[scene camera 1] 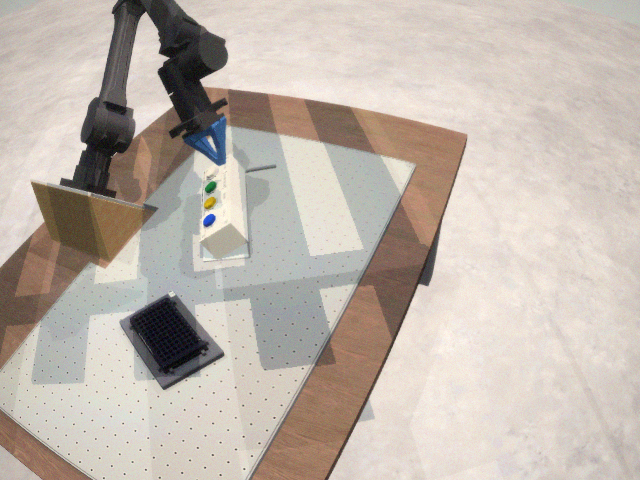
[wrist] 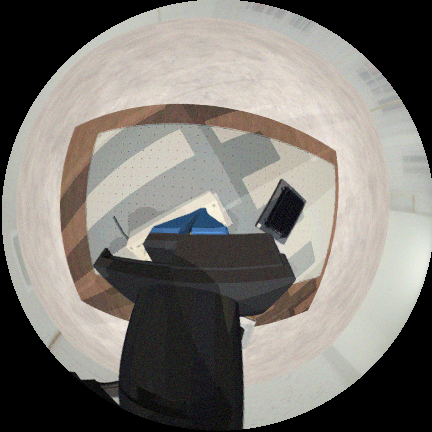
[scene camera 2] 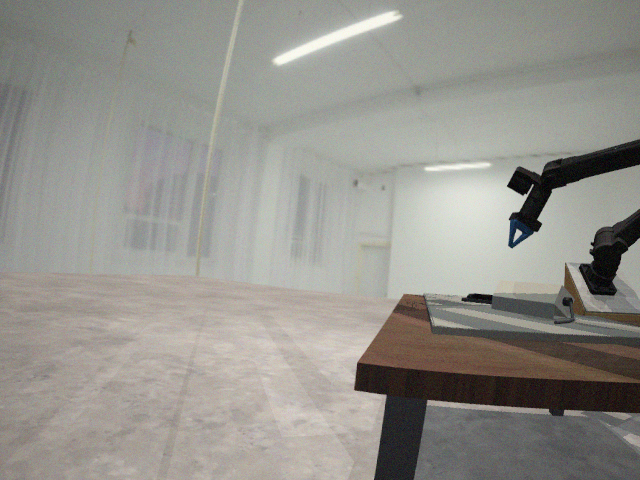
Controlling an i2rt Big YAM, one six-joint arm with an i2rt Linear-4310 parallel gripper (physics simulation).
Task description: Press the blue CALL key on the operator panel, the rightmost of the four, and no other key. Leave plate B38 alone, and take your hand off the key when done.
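Seen in the pictures: gripper, fingertip midpoint: (scene camera 1: 222,164) (wrist: 202,212) (scene camera 2: 510,247); arm's base at its link origin: (scene camera 1: 87,192) (scene camera 2: 596,280).
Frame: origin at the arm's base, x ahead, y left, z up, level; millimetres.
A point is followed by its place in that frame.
Observation:
The operator panel (scene camera 1: 235,204) {x 312, y 87, z -30 mm} (scene camera 2: 523,303) {x 303, y 145, z -71 mm} (wrist: 214,201) {x 332, y 27, z -17 mm} is a cream box with a row of four keys. The blue key (scene camera 1: 208,220) {x 286, y 32, z -30 mm} is at the row's near end in scene camera 1, beside the yellow key (scene camera 1: 209,202) {x 262, y 77, z -29 mm}; then come the green key (scene camera 1: 210,187) {x 241, y 119, z -29 mm} and a white key (scene camera 1: 211,172) {x 218, y 164, z -29 mm}. My gripper (scene camera 1: 221,163) {x 318, y 50, z 81 mm} (scene camera 2: 511,246) {x 318, y 50, z 81 mm} (wrist: 202,212) {x 318, y 50, z 81 mm} has blue fingers, shut and empty. It hangs well above the panel, as scene camera 2 shows, touching no key. In the wrist view the fingers hide the keys. A dark well plate (scene camera 1: 168,333) {x 318, y -191, z -74 mm} (wrist: 285,212) {x 309, y -185, z -77 mm} lies apart; its label is not readable.
A thin grey rod (scene camera 1: 262,168) {x 267, y 293, z -96 mm} (wrist: 120,226) {x 261, y 287, z -99 mm} sticks out from the panel's far end. The arm's base stands on a tilted tan board (scene camera 1: 85,222) {x 39, y -60, z -23 mm} beside the panel. A perforated sheet (scene camera 1: 289,330) {x 484, y -93, z -100 mm} lies on the wooden table (scene camera 1: 434,180) {x 625, y 399, z -113 mm} (scene camera 2: 465,361) {x 552, y 606, z -113 mm}.

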